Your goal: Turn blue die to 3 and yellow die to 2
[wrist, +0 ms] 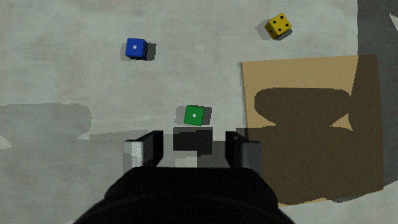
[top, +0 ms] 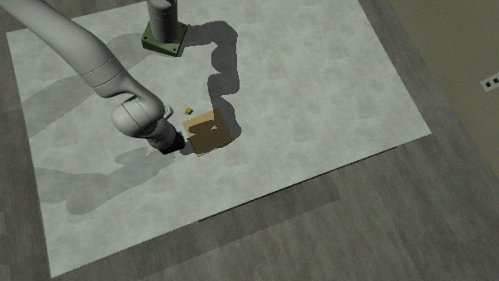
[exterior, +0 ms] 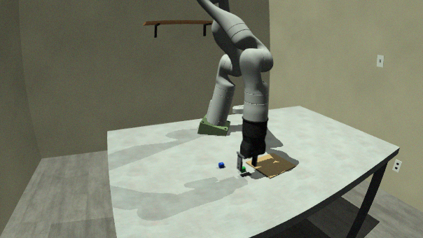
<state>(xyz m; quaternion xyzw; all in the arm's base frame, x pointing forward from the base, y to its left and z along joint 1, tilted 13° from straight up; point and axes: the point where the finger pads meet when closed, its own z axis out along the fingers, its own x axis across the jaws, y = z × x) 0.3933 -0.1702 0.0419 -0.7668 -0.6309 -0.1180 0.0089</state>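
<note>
Now: the green die 2 cm behind my hand and 4 cm below it. Round my hand: yellow die 9 cm behind, 9 cm to the left, 4 cm below; then tan mat 1 cm ahead, 12 cm to the left, 4 cm below; then blue die 9 cm behind, 4 cm to the right, 4 cm below.
</note>
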